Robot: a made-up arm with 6 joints.
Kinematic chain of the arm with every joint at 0, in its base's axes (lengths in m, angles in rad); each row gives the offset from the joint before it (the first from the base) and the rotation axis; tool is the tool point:
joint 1: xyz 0 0 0.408 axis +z
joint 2: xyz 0.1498 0 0 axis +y
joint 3: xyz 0 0 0.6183 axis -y
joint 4: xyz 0 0 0.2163 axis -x
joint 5: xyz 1.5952 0 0 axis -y
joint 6: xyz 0.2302 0 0 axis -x
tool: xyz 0 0 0
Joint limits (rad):
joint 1: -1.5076..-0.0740
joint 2: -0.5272..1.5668
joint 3: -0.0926..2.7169
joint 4: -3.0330..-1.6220
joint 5: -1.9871..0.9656
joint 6: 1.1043..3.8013
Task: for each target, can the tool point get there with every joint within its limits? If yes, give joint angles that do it. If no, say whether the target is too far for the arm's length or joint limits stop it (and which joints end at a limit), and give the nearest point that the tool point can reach.
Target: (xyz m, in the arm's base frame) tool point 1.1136 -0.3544 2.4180
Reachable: yes | joints -0.4554 0.3654 1.2064 -2.3010 -1.5879 2.0327
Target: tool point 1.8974 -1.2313 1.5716
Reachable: yes | joints -0.6367 0.9759 1.3022 -1.8935 -0.6847 1.9802
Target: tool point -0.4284 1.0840 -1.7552
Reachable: no: joint limits stop it (at a limit: joint 1, joint 2, joint 3, joint 4, joint 5) | nearest point 0.6401 -0.0680 -1.3114 | short by 1.633 m
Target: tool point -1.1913 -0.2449 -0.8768
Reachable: no: joint limits stop it (at a limit: joint 1, joint 2, joint 3, joint 5) | nearest point -0.1169 -0.7450 -1.3197 | short by 1.265 m
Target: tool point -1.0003 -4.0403 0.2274
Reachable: no: too far | nearest point 0.0199 -2.5578 0.3083 | short by 1.801 m
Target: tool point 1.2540 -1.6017 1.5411
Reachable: yes | joints -0.9323 1.4096 1.8200 -2.9116 -1.6361 2.2430
